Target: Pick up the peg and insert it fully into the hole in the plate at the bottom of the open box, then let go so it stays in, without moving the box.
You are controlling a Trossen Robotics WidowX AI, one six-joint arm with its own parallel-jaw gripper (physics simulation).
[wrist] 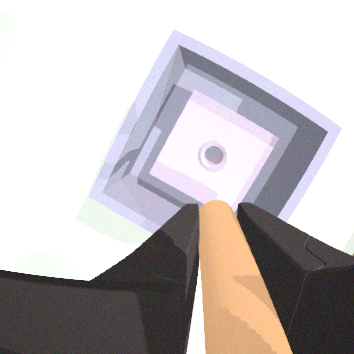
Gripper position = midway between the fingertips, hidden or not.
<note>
I see my gripper (217, 215) and a box (123, 184).
</note>
